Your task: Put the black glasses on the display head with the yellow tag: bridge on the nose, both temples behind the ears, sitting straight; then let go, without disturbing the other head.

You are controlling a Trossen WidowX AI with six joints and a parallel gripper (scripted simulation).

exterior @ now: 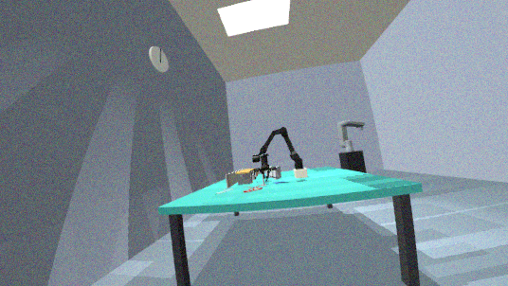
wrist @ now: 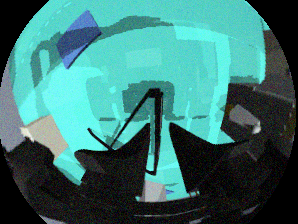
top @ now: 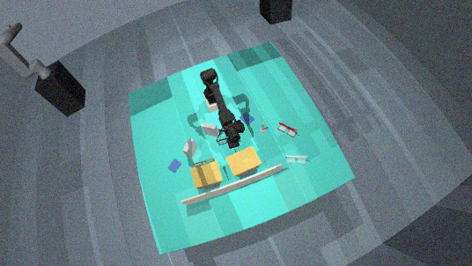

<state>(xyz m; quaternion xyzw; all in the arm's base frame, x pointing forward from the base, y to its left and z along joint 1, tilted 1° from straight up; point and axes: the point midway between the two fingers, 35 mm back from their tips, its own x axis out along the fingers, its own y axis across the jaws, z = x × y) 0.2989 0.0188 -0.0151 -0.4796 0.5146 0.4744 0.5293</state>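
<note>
Right now the black glasses is 50 mm behind my gripper tip and 30 mm to the right of it. Round my gripper tip: long bar: 290 mm ahead, 110 mm to the right, 40 mm above; then white peg: 210 mm to the left, 10 mm ahead, 10 mm above.
</note>
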